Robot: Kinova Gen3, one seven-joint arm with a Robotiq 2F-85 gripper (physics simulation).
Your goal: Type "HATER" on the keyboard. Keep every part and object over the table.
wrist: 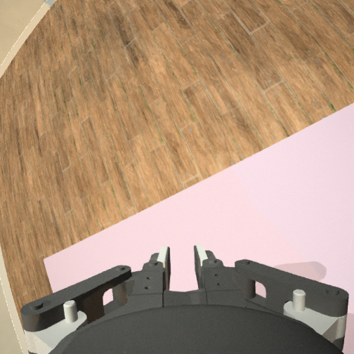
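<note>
My gripper (181,257) is at the bottom middle of the wrist view, above the pink table top (200,215). Its two fingers stand a small way apart, with pink surface showing between them, and they hold no object. The gripper is partly open. The keyboard does not show in this view, so where the gripper is relative to it cannot be told.
The straight far edge of the table top runs from the lower left up to the right, with a corner at the lower left. Beyond it lies a brown wood floor (125,110). A pale curved border runs along the far left. A faint shadow lies on the table at the right.
</note>
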